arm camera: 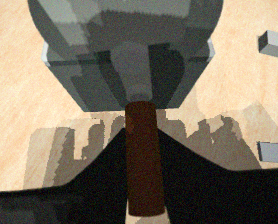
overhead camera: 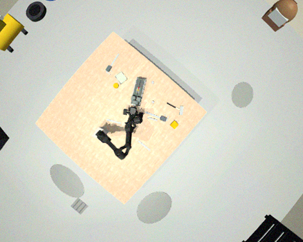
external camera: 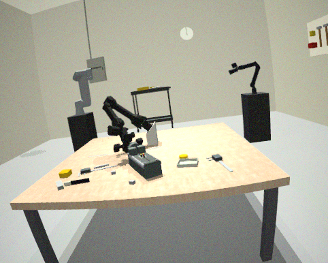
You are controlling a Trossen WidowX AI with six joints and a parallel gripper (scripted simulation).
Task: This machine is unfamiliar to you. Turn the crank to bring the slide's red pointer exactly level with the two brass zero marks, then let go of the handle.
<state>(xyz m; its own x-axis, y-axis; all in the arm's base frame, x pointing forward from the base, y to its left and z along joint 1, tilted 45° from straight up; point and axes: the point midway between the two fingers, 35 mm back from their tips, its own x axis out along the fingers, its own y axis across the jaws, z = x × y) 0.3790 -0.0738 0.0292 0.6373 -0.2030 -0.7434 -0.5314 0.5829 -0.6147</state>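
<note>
The brown crank handle lies 1 cm behind my gripper tip, 1 cm to the right of it and 3 cm above it. From my gripper tip the other things lie so: crank 4 cm above; then red pointer 16 cm ahead, 10 cm to the left, 5 cm above; then yellow disc 3 cm ahead, 30 cm to the left, 3 cm below.
</note>
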